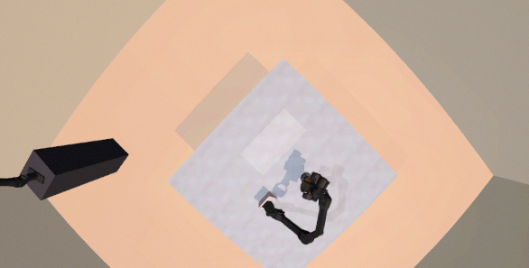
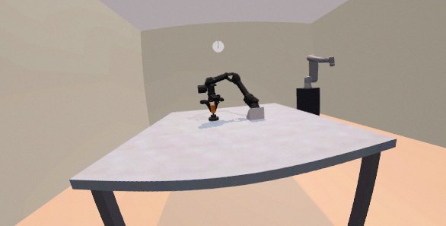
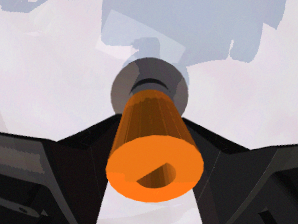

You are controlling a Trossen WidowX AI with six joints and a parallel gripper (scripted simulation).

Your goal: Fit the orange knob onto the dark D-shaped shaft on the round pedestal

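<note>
Now: gripper tip 20 mm below the orange knob. Also, from my gripper tip: round dark pedestal: 40 mm below.
</note>
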